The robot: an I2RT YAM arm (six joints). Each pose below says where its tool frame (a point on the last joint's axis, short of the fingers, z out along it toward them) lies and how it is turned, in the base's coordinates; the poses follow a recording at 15 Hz.
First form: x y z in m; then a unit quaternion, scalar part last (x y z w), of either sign.
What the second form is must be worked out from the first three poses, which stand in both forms.
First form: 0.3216 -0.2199 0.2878 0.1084 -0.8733 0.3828 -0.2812
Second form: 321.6 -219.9 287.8 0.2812 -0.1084 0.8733 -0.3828
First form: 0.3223 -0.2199 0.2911 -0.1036 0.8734 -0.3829 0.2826
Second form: 322.3 -219.9 291.1 0.2826 -0.1036 0.8734 -0.3829
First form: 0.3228 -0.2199 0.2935 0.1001 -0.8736 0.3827 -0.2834
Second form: 322.8 -219.9 293.5 0.2834 -0.1001 0.8736 -0.3827
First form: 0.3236 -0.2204 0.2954 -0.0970 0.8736 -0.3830 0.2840
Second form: 323.6 -220.4 295.4 0.2840 -0.0970 0.8736 -0.3830
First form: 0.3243 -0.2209 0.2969 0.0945 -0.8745 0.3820 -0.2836
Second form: 324.3 -220.9 296.9 0.2836 -0.0945 0.8745 -0.3820
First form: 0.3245 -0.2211 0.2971 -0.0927 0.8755 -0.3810 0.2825
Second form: 324.5 -221.1 297.1 0.2825 -0.0927 0.8755 -0.3810
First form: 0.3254 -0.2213 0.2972 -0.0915 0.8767 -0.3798 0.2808
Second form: 325.4 -221.3 297.2 0.2808 -0.0915 0.8767 -0.3798
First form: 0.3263 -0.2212 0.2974 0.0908 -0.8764 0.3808 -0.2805
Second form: 326.3 -221.2 297.4 0.2805 -0.0908 0.8764 -0.3808
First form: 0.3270 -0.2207 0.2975 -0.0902 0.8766 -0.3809 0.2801
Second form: 327.0 -220.7 297.5 0.2801 -0.0902 0.8766 -0.3809
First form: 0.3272 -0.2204 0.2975 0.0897 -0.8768 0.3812 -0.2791
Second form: 327.2 -220.4 297.5 0.2791 -0.0897 0.8768 -0.3812
